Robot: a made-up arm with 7 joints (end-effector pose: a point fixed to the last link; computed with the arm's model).
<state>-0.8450 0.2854 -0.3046 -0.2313 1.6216 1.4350 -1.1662</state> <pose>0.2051 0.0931 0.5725 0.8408 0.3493 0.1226</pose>
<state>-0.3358 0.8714 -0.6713 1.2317 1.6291 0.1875 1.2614</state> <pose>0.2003 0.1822 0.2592 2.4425 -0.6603 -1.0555</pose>
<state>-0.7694 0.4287 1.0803 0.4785 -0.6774 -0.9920 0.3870</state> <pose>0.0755 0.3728 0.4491 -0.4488 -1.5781 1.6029</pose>
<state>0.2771 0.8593 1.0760 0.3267 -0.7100 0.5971 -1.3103</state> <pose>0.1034 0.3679 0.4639 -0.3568 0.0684 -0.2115</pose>
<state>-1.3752 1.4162 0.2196 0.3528 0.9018 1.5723 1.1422</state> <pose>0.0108 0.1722 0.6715 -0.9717 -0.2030 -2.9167</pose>
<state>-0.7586 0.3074 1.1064 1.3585 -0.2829 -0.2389 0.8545</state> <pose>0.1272 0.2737 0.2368 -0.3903 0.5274 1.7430</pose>
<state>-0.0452 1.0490 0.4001 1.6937 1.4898 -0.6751 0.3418</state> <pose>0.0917 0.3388 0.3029 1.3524 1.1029 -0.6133</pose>
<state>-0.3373 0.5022 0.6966 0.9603 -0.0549 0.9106 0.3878</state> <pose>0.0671 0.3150 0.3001 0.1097 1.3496 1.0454</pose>
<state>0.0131 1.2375 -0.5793 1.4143 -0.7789 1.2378 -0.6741</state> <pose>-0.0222 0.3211 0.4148 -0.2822 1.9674 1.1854</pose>
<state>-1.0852 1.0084 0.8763 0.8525 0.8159 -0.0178 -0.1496</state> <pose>0.1376 0.3603 0.6229 0.9093 -0.1985 0.8175</pose>
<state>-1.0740 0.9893 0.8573 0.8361 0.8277 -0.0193 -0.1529</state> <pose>0.1456 0.3561 0.6230 0.9364 -0.1857 0.7904</pose>
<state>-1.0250 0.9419 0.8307 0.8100 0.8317 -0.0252 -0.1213</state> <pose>0.1617 0.3504 0.6154 0.9753 -0.1619 0.7622</pose>
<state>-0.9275 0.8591 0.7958 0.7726 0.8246 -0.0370 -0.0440</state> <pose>0.1853 0.3431 0.5949 1.0220 -0.1271 0.7334</pose>
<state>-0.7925 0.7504 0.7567 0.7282 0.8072 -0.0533 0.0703</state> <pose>0.2089 0.3349 0.5601 1.0620 -0.0862 0.7101</pose>
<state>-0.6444 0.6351 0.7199 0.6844 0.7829 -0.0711 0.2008</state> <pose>0.2235 0.3271 0.5168 1.0839 -0.0429 0.7026</pose>
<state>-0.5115 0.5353 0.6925 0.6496 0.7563 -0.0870 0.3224</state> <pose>0.2262 0.3211 0.4759 1.0888 -0.0005 0.7170</pose>
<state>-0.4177 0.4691 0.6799 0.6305 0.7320 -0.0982 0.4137</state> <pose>0.2210 0.3184 0.4471 1.0856 0.0347 0.7484</pose>
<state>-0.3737 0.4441 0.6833 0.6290 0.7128 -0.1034 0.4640</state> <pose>0.2142 0.3197 0.4342 1.0806 0.0555 0.7850</pose>
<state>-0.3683 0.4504 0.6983 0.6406 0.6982 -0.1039 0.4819</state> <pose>0.2086 0.3239 0.4330 1.0744 0.0628 0.8205</pose>
